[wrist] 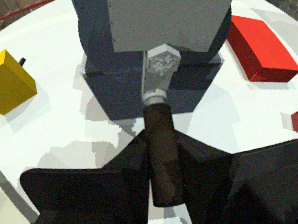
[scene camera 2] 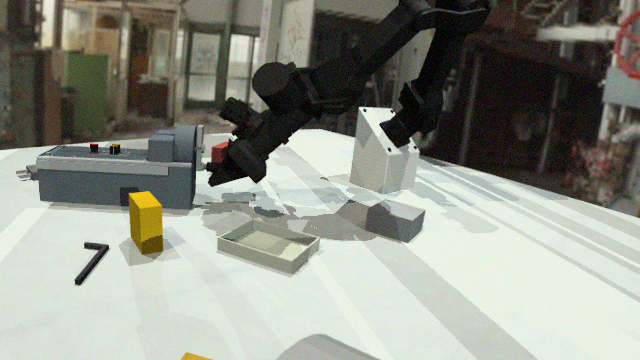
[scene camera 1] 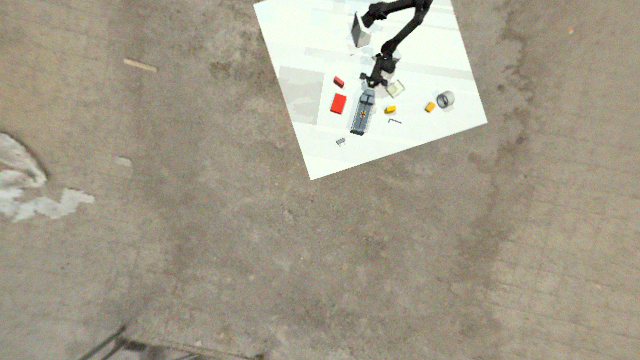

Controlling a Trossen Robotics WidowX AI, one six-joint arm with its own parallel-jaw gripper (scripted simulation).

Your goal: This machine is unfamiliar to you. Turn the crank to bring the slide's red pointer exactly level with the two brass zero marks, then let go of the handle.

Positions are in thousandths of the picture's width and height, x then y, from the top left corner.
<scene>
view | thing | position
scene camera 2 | my gripper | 327, 510
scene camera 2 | yellow block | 227, 590
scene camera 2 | shallow grey tray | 402, 671
</scene>
